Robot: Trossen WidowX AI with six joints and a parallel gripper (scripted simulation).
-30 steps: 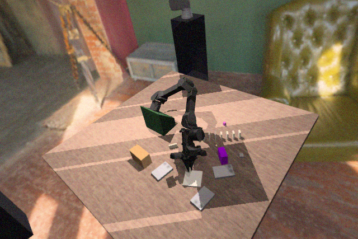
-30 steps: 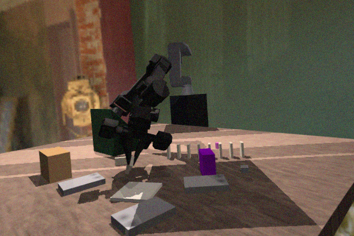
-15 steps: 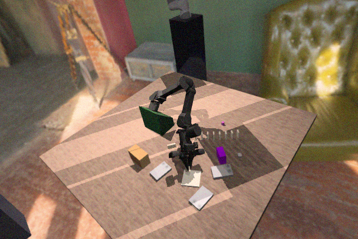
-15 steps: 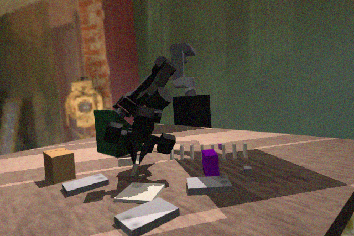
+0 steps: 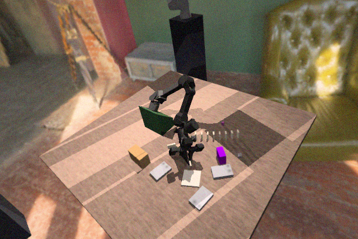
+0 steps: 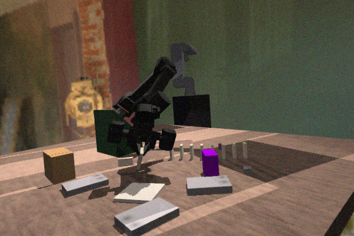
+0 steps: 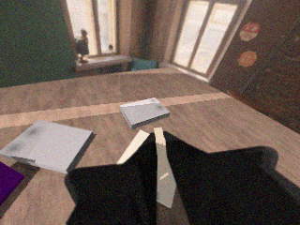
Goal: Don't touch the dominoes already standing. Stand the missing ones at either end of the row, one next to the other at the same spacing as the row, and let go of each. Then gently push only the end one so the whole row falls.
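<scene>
The white slab lies 1 cm ahead of my gripper tip, 1 cm to the right of it and 9 cm below it. Also, from my gripper tip: purple block 5 cm ahead, 19 cm to the left, 6 cm below; then tan box 31 cm behind, 13 cm to the right, 5 cm below; then small grey cube 12 cm ahead, 27 cm to the left, 9 cm below.
</scene>
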